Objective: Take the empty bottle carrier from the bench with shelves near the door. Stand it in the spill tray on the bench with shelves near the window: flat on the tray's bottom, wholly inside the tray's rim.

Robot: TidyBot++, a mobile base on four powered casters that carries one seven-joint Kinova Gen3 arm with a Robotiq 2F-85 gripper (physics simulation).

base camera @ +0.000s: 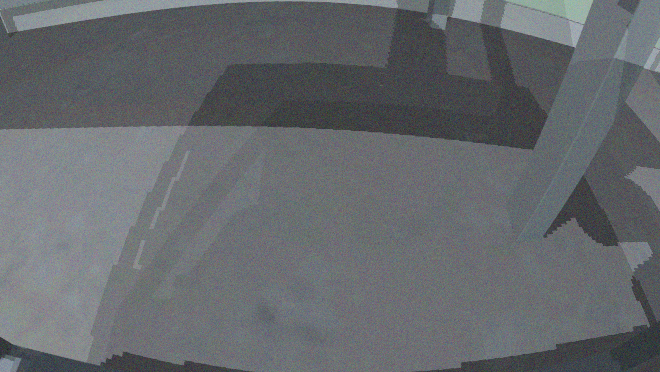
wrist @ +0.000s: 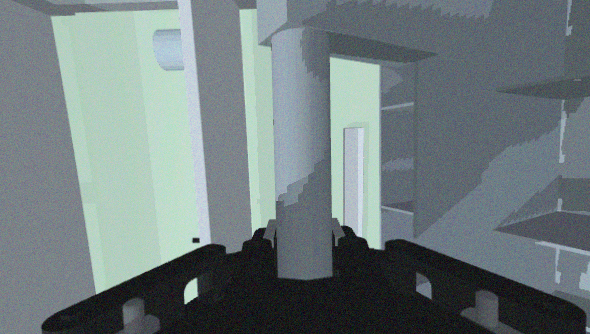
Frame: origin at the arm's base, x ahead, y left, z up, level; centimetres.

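Where they show: gripper, fingertip midpoint: (wrist: 303, 235).
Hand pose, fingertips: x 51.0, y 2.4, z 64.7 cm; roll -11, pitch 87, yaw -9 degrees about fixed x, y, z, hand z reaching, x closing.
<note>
After its pixels a point has its place.
The bottle carrier shows in the wrist view as a round grey handle bar (wrist: 303, 125) @(x 46.6, y -3.8, z 64.4 cm) running upright through the middle, with a flat end panel (wrist: 370, 25) @(x 48.4, y -8.1, z 61.5 cm) across its top and a grey body with compartment-like openings on the right. My gripper (wrist: 303, 235) @(x 51.0, y 2.4, z 64.7 cm) is shut on the handle bar, with one finger on each side of it. The inside of the compartments is only partly visible. The carrier and the gripper do not show in the base camera view. The spill tray and the benches cannot be made out in either view.
In the base camera view a pale slanted post (base camera: 575, 125) @(x 34.9, y -24.7, z -22.0 cm) crosses the right side, and dark shadows lie over the grey floor (base camera: 350, 225) @(x 37.0, y -4.0, z -39.7 cm). In the wrist view a grey upright post (wrist: 220, 125) @(x 86.8, y -4.9, z 80.3 cm) stands left of the handle, before a pale green wall (wrist: 115, 125) @(x 112.9, y -6.2, z 117.4 cm) and near a light cylinder (wrist: 170, 49) @(x 86.5, y -18.2, z 88.2 cm).
</note>
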